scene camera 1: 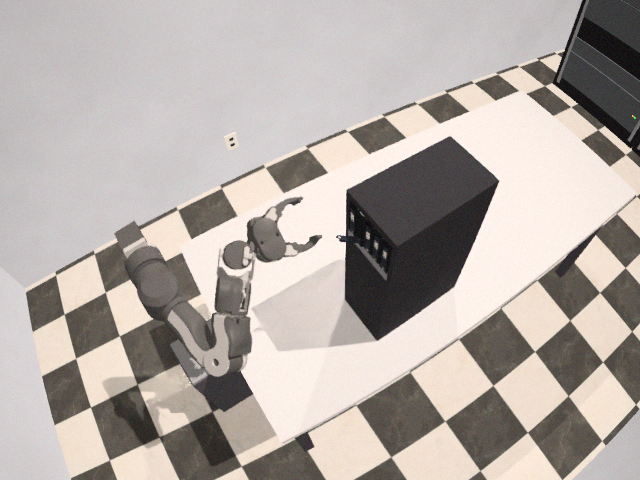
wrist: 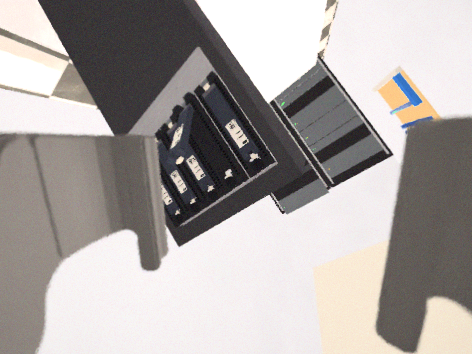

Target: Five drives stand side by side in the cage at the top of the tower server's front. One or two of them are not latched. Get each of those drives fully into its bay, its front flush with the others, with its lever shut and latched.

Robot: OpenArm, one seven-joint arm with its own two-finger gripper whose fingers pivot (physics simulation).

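The black tower server (scene camera 1: pixel 423 206) (wrist: pixel 125 55) stands upright on the white table, its drive cage facing the arm. In the wrist view, the end drive (wrist: pixel 236 132) nearest the cage's right side has its lever lying flat. In the bay beside it, the drive's lever (scene camera 1: pixel 347 239) (wrist: pixel 183 131) is swung out from the front, and the bay behind looks dark; how deep that drive sits is unclear. The other three levers (wrist: pixel 196 167) (wrist: pixel 178 182) (wrist: pixel 166 197) look shut, the last partly hidden by a finger. My gripper (scene camera 1: pixel 310 218) (wrist: pixel 251 210) is open and empty, apart from the lever and cage.
The white table (scene camera 1: pixel 558 155) extends behind and beside the tower. A dark rack cabinet (scene camera 1: pixel 599 67) (wrist: pixel 345 112) stands beyond it. An orange panel with blue shapes (wrist: pixel 417 95) shows in the wrist view. A wall outlet (scene camera 1: pixel 231 140) is on the wall behind the arm.
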